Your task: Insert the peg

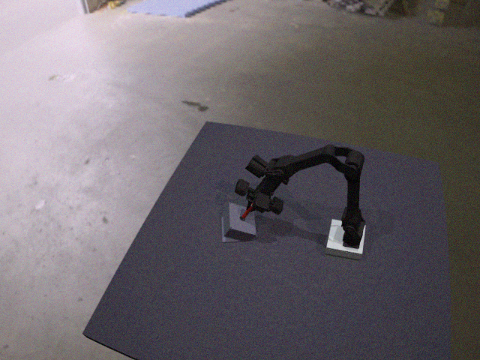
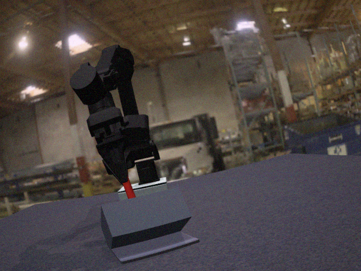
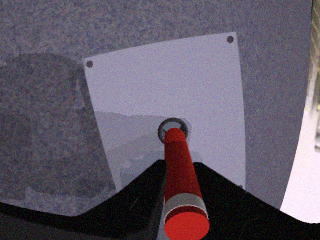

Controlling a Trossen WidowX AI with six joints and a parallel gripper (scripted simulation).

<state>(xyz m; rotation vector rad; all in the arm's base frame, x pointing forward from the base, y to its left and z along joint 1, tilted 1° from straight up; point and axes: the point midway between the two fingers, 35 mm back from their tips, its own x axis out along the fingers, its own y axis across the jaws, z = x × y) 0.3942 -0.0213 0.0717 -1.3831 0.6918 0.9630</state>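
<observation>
My gripper tip is now 7 cm above the sloped panel, 4 cm short of it and 2 cm to the right of it. The rest, counted from my gripper tip: red peg 1 cm behind, 1 cm above; thin base plate 11 cm below, 5 cm ahead, 2 cm to the left.
</observation>
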